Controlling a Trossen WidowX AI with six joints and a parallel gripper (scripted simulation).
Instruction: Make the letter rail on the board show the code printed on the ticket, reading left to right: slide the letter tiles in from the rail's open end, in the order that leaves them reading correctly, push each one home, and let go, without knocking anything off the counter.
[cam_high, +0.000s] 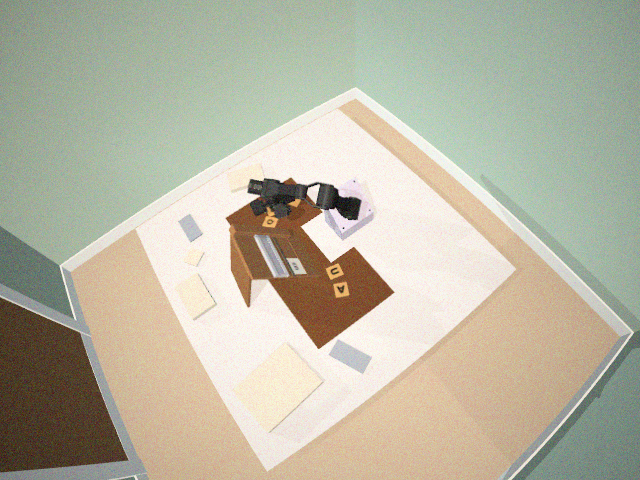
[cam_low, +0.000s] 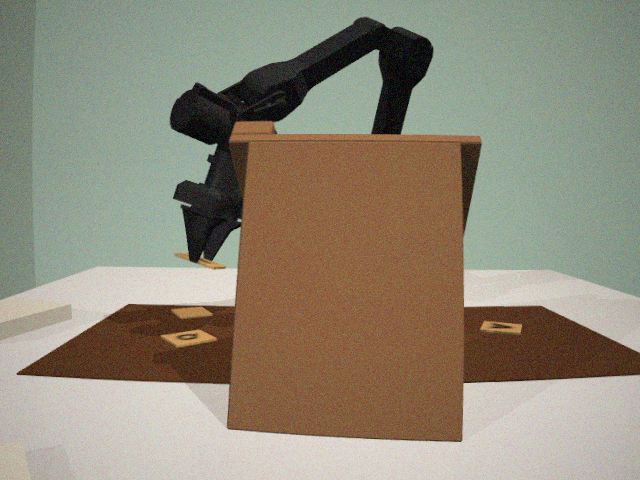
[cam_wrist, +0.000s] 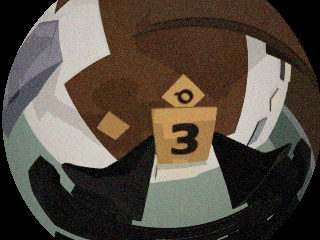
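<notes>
My gripper tip is 110 mm short of the white ticket, 270 mm to the right of it and 20 mm above it. Also, from my gripper tip: brown mat (10 mm behind, 210 mm to the left, 110 mm below).
</notes>
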